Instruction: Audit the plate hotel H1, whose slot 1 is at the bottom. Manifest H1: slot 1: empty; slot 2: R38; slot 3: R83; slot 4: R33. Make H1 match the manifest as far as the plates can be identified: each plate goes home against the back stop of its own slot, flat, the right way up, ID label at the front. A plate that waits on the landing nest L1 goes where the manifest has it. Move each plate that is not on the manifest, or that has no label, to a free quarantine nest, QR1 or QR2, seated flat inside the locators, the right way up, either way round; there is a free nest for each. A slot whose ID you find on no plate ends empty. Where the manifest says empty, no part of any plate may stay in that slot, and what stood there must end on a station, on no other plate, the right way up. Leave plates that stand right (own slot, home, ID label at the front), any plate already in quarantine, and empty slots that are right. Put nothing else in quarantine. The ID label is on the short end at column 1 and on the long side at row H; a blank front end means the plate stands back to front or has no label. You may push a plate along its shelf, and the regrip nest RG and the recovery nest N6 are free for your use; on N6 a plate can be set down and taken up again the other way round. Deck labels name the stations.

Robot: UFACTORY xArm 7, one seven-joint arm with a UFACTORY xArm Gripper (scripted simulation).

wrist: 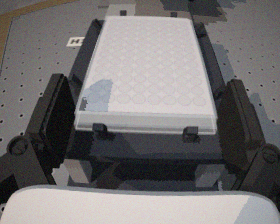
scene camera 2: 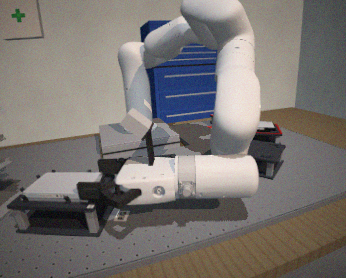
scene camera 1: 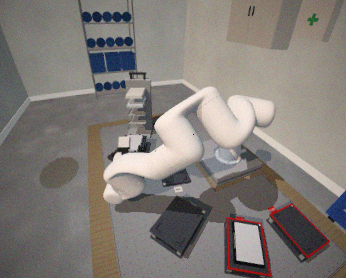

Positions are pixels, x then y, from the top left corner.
Labels:
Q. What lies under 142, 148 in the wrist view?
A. A raised regrip nest RG.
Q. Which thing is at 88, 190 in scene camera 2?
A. My gripper.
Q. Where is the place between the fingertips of my gripper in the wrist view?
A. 146, 93

